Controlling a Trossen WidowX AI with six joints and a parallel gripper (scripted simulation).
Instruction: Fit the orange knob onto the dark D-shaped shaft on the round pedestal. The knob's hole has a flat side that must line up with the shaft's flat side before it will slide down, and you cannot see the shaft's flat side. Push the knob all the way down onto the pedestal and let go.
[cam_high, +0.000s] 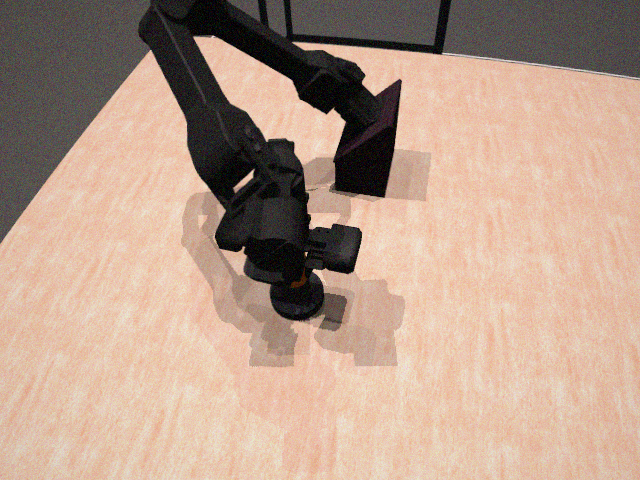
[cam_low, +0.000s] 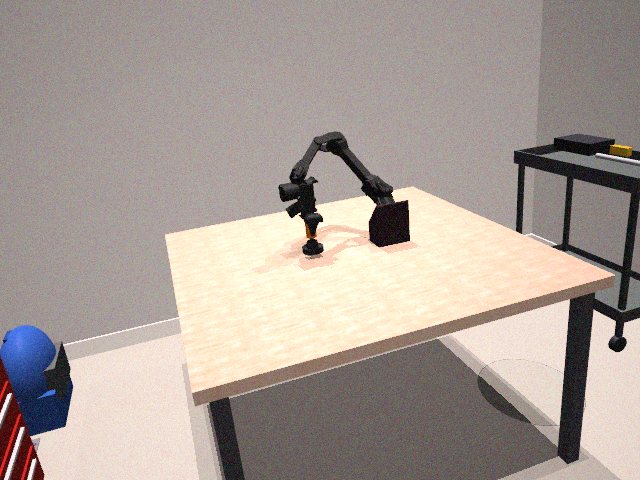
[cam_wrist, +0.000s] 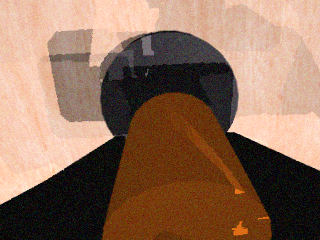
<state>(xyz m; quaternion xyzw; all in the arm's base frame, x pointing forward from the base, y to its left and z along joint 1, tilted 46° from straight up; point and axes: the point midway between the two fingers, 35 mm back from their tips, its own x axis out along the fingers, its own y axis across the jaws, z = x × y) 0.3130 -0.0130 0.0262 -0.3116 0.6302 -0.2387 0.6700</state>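
My gripper tip is now 20 mm below the orange knob. Also, from my gripper tip: round pedestal 40 mm below.
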